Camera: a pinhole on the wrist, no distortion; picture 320 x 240 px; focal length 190.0 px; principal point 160.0 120.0 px. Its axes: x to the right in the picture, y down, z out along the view. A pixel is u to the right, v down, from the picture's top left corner.
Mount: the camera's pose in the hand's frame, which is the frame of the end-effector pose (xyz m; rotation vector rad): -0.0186 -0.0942 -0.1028 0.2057 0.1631 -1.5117
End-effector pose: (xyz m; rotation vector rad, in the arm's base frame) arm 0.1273 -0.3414 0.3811 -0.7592 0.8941 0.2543
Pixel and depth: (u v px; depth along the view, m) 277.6 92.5 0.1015
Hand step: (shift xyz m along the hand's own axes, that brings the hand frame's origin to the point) -0.0320 -0.1797 -0.0193
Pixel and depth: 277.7 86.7 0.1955
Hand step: -0.0504 -0.2593 0.0578
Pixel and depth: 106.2 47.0 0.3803
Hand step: -0.1783 -0.0859 0.2871
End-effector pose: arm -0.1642 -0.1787 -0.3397 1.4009 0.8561 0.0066
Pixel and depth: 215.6 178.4 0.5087
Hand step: 0.1348 -0.3508 0.3620
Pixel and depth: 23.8 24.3 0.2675
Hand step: -0.1691 0.0228 0.1975
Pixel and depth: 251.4 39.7 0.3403
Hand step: -0.1605 -0.3399 0.1849
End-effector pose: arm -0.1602 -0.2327 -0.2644 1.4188 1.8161 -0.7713
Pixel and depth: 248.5 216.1 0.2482
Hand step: 0.1077 -0.2588 0.1156
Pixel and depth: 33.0 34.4 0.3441
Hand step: -0.1930 0.0409 0.2802
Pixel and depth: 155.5 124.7 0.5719
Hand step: -0.0172 -0.2147 0.4566
